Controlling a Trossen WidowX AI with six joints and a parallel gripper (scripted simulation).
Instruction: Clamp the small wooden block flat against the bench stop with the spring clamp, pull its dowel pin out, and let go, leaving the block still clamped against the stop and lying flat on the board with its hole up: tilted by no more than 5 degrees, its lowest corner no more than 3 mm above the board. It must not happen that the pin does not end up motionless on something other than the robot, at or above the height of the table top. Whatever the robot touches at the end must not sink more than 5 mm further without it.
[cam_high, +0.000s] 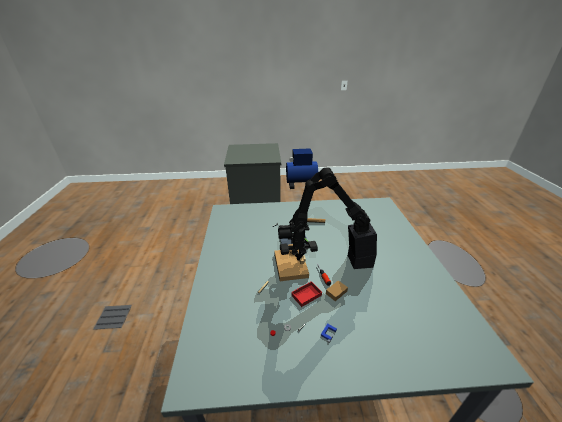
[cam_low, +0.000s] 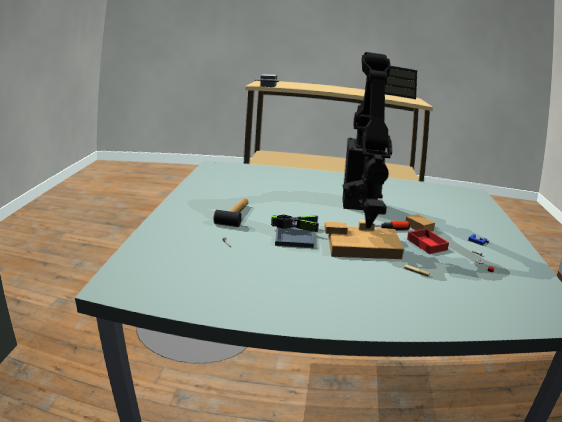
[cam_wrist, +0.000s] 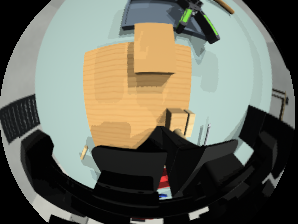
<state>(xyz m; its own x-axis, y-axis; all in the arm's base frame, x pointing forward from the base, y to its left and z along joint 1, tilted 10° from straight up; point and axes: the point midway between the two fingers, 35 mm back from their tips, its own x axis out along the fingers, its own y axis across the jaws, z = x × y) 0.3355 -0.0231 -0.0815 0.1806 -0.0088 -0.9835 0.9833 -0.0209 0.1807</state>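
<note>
Right now my hand is 20 mm past the dowel pin and 20 mm above it. Also, from my hand: red tray: 200 mm to the left, 70 mm below; wooden board: 40 mm ahead, 10 mm to the right, 60 mm below; dark tray: 20 mm behind, 200 mm to the right, 70 mm below.
</note>
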